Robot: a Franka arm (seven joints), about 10 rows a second.
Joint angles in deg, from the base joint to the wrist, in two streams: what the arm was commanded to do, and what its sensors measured. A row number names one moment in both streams.
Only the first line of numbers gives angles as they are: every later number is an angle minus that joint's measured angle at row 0.
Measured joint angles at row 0: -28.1 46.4 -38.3 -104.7 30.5 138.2 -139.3
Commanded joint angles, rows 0 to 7: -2.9 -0.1 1.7 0.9 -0.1 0.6 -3.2; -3.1 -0.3 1.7 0.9 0.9 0.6 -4.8; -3.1 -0.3 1.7 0.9 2.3 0.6 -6.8; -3.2 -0.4 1.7 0.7 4.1 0.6 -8.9; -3.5 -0.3 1.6 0.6 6.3 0.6 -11.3; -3.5 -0.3 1.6 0.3 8.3 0.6 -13.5; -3.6 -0.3 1.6 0.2 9.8 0.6 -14.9; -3.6 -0.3 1.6 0.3 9.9 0.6 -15.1
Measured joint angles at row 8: -2.8 0.0 1.0 0.4 8.0 0.1 -12.7
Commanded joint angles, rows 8 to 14: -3.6 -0.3 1.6 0.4 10.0 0.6 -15.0; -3.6 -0.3 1.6 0.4 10.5 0.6 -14.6; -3.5 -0.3 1.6 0.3 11.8 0.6 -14.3; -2.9 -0.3 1.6 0.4 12.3 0.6 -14.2; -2.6 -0.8 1.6 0.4 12.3 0.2 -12.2; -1.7 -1.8 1.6 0.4 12.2 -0.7 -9.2; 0.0 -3.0 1.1 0.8 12.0 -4.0 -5.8
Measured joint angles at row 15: -2.1 -1.2 1.2 1.0 10.5 -0.8 -9.5
